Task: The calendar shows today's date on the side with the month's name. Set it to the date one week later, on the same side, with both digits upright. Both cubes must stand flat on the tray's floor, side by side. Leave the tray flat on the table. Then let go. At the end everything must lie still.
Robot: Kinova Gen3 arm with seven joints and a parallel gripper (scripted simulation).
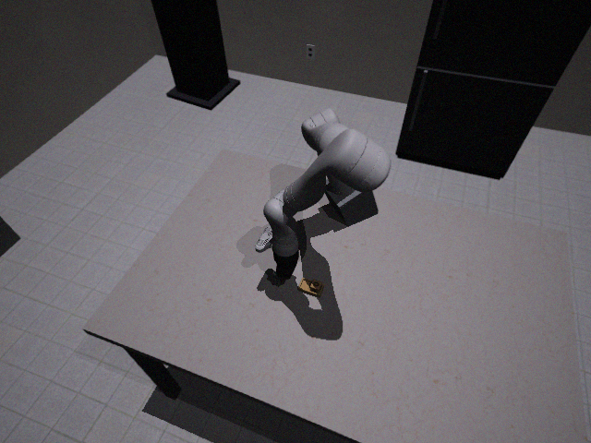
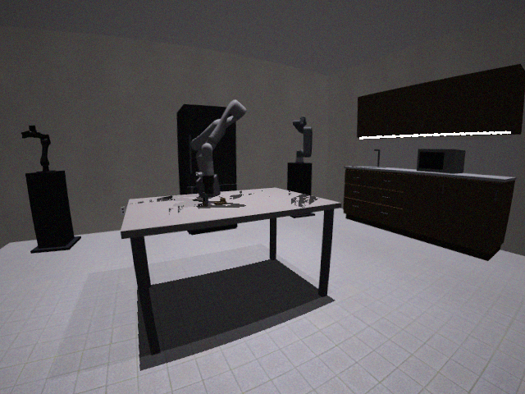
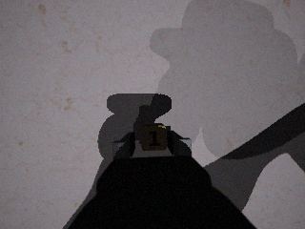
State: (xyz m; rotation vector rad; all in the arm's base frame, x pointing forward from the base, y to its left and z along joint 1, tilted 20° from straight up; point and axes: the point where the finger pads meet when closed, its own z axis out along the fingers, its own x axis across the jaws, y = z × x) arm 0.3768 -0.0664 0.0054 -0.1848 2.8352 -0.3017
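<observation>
My hand is 20 mm above the wooden cube. From my hand the other things lie so: wooden tray (100 mm to the left, 30 mm below, 20 mm behind).
</observation>
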